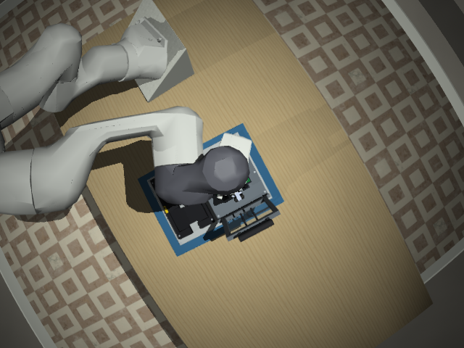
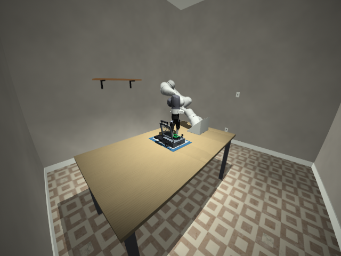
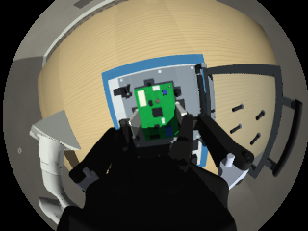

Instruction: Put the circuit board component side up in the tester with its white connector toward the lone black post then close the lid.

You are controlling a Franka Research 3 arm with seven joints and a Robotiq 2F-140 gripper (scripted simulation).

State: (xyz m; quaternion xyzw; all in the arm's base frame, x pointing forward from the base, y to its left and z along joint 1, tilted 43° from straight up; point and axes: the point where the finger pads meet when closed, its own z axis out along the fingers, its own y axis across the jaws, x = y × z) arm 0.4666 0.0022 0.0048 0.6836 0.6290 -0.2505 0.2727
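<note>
The green circuit board is 20 mm below my hand. Also, from my hand: black post (60 mm to the left, 60 mm behind, 20 mm below); tester lid (120 mm ahead, 80 mm above, 10 mm to the right); black nest (40 mm below, 10 mm to the left, 10 mm ahead).
</note>
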